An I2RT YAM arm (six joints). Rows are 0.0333 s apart.
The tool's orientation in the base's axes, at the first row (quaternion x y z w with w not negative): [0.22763 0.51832 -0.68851 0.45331]
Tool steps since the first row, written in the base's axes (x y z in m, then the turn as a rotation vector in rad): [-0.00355 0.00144 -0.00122 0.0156 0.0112 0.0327]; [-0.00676 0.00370 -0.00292 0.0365 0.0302 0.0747]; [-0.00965 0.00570 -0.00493 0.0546 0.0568 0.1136]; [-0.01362 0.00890 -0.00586 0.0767 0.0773 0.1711]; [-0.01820 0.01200 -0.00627 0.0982 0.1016 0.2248]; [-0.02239 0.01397 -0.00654 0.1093 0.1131 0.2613]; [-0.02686 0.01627 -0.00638 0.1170 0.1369 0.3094]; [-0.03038 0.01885 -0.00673 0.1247 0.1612 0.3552]
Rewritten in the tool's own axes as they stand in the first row. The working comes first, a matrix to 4 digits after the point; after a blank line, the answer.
The tool's axes in the first row as the columns of a matrix, in the base's axes (used below as rounded here):
[-0.4854 0.8602 0.1565]
[-0.3882 -0.0517 -0.9201]
[-0.7834 -0.5074 0.3591]

[0.00212 -0.00251 -0.00232 -0.0375 -0.0038 0.0039]; [0.00413 -0.00452 -0.00551 -0.0880 -0.0081 0.0047]; [0.00633 -0.00609 -0.00853 -0.1375 -0.0136 -0.0029]; [0.00775 -0.00920 -0.01242 -0.2013 -0.0248 0.0023]; [0.00909 -0.01309 -0.01614 -0.2632 -0.0348 0.0026]; [0.01057 -0.01666 -0.01871 -0.3017 -0.0444 0.0069]; [0.01172 -0.02071 -0.02146 -0.3523 -0.0634 0.0035]; [0.01270 -0.02369 -0.02452 -0.4014 -0.0813 -0.0013]
